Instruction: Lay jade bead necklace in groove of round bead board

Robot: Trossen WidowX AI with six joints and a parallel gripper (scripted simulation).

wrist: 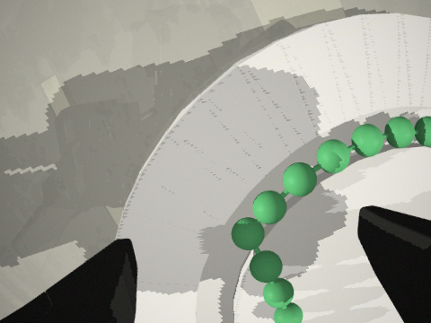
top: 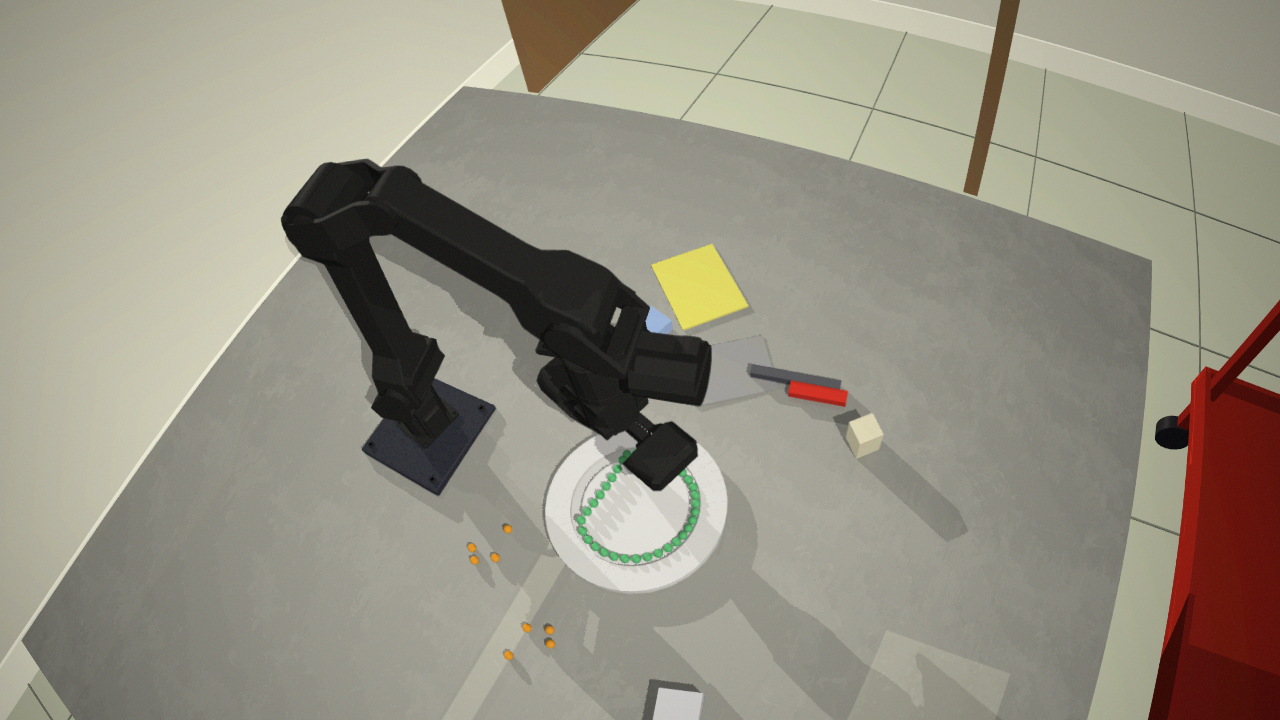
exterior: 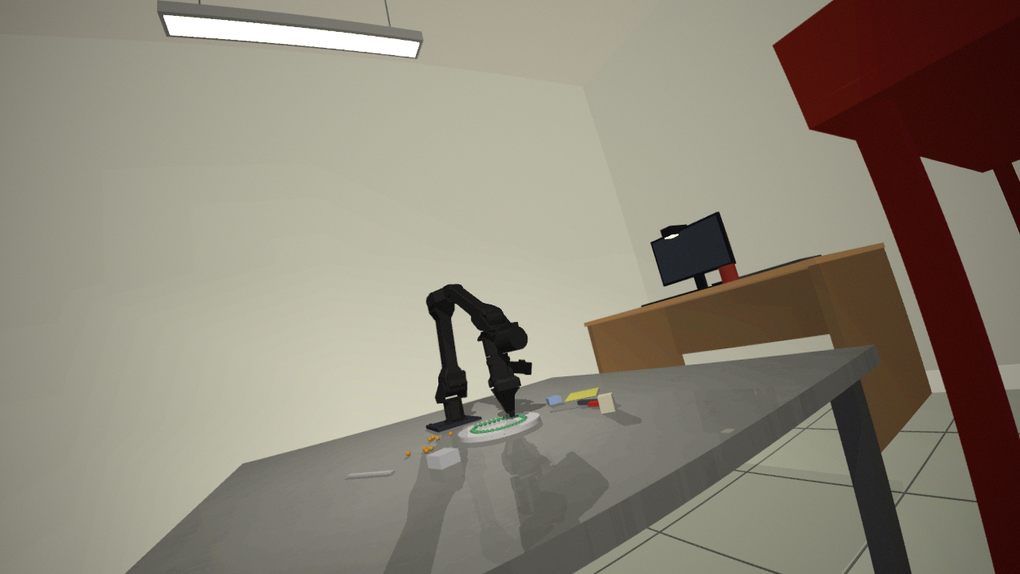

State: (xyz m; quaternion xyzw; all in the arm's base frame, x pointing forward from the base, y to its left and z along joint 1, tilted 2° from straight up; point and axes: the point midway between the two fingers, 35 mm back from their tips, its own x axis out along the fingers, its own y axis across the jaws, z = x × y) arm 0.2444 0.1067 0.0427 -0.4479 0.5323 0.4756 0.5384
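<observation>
My gripper tip is now 5 cm to the left of the inner disc, 5 cm short of it and 1 cm above it. Round my gripper tip: blue cube: 16 cm to the left, 9 cm behind, 1 cm below; grey sheet: 16 cm to the left, 3 cm ahead, 2 cm below; bead board: 5 cm to the right, 5 cm ahead, 1 cm below.
</observation>
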